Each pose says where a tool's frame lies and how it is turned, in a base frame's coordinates. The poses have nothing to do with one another.
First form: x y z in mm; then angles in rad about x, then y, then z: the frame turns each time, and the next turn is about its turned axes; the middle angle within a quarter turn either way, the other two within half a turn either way.
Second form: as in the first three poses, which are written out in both.
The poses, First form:
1: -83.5, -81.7, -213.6, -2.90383, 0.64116, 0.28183
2: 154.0, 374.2, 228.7, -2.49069, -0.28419, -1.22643
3: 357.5, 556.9, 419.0, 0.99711, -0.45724, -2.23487
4: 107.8, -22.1, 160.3, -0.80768, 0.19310, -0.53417
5: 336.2, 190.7, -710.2, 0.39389, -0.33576, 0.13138
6: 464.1, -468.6, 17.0, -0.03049, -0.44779, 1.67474
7: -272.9, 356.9, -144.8, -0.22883, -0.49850, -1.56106
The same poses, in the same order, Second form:
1: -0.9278, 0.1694, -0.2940, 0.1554, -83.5, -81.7, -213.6
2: -0.7410, -0.5768, -0.0724, 0.3361, 154.0, 374.2, 228.7
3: 0.3829, 0.3315, -0.8165, 0.2772, 357.5, 556.9, 419.0
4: -0.4007, -0.0177, -0.2781, 0.8728, 107.8, -22.1, 160.3
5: 0.1818, -0.1762, 0.0308, 0.9669, 336.2, 190.7, -710.2
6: -0.1749, -0.1376, 0.7265, 0.6501, 464.1, -468.6, 17.0
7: 0.0938, -0.2520, -0.6574, 0.7039, -272.9, 356.9, -144.8
